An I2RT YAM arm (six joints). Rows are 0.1 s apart.
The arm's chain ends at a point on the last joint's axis. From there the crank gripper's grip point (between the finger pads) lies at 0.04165 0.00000 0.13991 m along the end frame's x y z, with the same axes.
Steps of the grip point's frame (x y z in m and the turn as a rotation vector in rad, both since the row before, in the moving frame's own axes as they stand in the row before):
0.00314 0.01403 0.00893 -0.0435 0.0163 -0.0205
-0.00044 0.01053 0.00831 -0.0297 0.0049 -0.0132
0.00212 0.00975 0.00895 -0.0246 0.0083 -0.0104
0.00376 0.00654 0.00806 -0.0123 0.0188 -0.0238
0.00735 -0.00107 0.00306 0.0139 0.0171 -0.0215
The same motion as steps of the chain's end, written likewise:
0.00081 0.00884 0.00974 -0.0435 0.0163 -0.0205
-0.00115 0.00693 0.00857 -0.0297 0.0049 -0.0132
0.00094 0.00675 0.00934 -0.0246 0.0083 -0.0104
0.00113 0.00585 0.00887 -0.0123 0.0188 -0.0238
0.00499 0.00179 0.00381 0.0139 0.0171 -0.0215

